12 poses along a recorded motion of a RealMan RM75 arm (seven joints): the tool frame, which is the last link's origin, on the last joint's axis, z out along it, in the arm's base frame.
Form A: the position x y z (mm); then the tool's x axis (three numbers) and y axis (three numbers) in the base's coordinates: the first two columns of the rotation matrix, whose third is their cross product.
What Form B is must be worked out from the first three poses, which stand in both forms.
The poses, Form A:
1: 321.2, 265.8, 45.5, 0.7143, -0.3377, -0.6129, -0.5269, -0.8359, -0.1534
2: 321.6, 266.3, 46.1, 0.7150, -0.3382, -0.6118, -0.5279, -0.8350, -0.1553
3: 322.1, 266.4, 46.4, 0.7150, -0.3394, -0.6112, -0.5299, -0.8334, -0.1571
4: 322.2, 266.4, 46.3, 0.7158, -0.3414, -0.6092, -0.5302, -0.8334, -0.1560
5: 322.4, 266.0, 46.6, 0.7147, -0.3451, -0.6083, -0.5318, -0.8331, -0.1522
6: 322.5, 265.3, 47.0, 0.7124, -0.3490, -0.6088, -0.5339, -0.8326, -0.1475
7: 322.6, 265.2, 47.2, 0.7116, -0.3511, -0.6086, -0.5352, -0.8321, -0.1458
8: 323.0, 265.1, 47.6, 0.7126, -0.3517, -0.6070, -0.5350, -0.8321, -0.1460
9: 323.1, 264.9, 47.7, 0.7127, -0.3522, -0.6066, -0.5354, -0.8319, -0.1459
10: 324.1, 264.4, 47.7, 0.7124, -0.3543, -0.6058, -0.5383, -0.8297, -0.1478
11: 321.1, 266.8, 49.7, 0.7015, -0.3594, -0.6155, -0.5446, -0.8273, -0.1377
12: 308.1, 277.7, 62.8, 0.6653, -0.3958, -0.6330, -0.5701, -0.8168, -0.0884
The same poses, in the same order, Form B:
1:
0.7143, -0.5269, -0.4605, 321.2
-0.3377, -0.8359, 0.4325, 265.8
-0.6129, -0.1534, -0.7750, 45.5
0, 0, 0, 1

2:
0.7150, -0.5279, -0.4583, 321.6
-0.3382, -0.8350, 0.4340, 266.3
-0.6118, -0.1553, -0.7756, 46.1
0, 0, 0, 1

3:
0.7150, -0.5299, -0.4561, 322.1
-0.3394, -0.8334, 0.4362, 266.4
-0.6112, -0.1571, -0.7757, 46.4
0, 0, 0, 1

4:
0.7158, -0.5302, -0.4544, 322.2
-0.3414, -0.8334, 0.4347, 266.4
-0.6092, -0.1560, -0.7776, 46.3
0, 0, 0, 1

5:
0.7147, -0.5318, -0.4543, 322.4
-0.3451, -0.8331, 0.4323, 266.0
-0.6083, -0.1522, -0.7789, 46.6
0, 0, 0, 1

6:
0.7124, -0.5339, -0.4554, 322.5
-0.3490, -0.8326, 0.4301, 265.3
-0.6088, -0.1475, -0.7795, 47.0
0, 0, 0, 1

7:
0.7116, -0.5352, -0.4552, 322.6
-0.3511, -0.8321, 0.4295, 265.2
-0.6086, -0.1458, -0.7800, 47.2
0, 0, 0, 1

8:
0.7126, -0.5350, -0.4537, 323.0
-0.3517, -0.8321, 0.4288, 265.1
-0.6070, -0.1460, -0.7811, 47.6
0, 0, 0, 1

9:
0.7127, -0.5354, -0.4532, 323.1
-0.3522, -0.8319, 0.4288, 264.9
-0.6066, -0.1459, -0.7815, 47.7
0, 0, 0, 1

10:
0.7124, -0.5383, -0.4503, 324.1
-0.3543, -0.8297, 0.4314, 264.4
-0.6058, -0.1478, -0.7818, 47.7
0, 0, 0, 1

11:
0.7015, -0.5446, -0.4597, 321.1
-0.3594, -0.8273, 0.4318, 266.8
-0.6155, -0.1377, -0.7761, 49.7
0, 0, 0, 1

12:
0.6653, -0.5701, -0.4820, 308.1
-0.3958, -0.8168, 0.4197, 277.7
-0.6330, -0.0884, -0.7691, 62.8
0, 0, 0, 1

